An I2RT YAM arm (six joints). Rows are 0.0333 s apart.
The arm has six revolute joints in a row. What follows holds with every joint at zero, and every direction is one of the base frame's. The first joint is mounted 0.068 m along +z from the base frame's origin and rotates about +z. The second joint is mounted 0.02 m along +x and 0.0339 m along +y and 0.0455 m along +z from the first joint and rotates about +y. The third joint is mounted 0.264 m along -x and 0.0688 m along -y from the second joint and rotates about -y. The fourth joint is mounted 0.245 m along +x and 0.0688 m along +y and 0.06 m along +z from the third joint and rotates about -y. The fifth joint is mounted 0.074 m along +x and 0.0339 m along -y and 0.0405 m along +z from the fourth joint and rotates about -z. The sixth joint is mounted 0.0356 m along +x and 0.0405 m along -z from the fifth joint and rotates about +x. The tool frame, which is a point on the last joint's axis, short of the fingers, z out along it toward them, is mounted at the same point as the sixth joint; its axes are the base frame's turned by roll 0, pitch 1.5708 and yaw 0 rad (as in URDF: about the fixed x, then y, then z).
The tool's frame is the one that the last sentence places.
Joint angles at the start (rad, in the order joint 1, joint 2, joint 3, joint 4, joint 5, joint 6):
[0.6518 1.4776 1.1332 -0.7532 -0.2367 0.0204]
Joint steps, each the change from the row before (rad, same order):
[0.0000 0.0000 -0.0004 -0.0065 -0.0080 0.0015]
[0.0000 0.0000 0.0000 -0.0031 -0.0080 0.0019]
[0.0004 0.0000 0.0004 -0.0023 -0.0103 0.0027]
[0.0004 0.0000 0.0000 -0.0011 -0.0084 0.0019]
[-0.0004 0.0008 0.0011 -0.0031 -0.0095 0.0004]
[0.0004 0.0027 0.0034 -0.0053 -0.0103 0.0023]
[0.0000 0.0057 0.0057 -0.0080 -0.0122 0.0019]
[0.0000 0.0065 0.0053 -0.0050 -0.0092 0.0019]
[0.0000 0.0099 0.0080 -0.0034 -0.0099 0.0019]
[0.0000 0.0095 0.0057 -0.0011 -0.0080 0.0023]
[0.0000 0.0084 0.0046 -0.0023 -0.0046 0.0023]
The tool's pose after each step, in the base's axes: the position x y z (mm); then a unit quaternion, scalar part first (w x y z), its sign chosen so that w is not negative. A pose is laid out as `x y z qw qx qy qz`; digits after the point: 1 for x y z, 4 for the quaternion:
229.4 185.9 253.1 0.1772 -0.3259 0.9094 0.1879
228.9 185.9 253.0 0.1742 -0.3257 0.9094 0.1912
228.5 186.1 253.1 0.1712 -0.3256 0.9090 0.1958
228.1 186.4 253.1 0.1690 -0.3256 0.9086 0.1996
227.9 186.5 253.1 0.1661 -0.3260 0.9082 0.2035
227.8 187.0 253.2 0.1618 -0.3258 0.9080 0.2077
228.1 187.7 253.1 0.1558 -0.3257 0.9081 0.2121
228.7 188.6 252.8 0.1511 -0.3253 0.9082 0.2155
230.1 190.1 252.3 0.1467 -0.3250 0.9082 0.2193
231.4 191.4 251.4 0.1428 -0.3244 0.9083 0.2223
232.5 192.4 250.3 0.1389 -0.3234 0.9089 0.2236

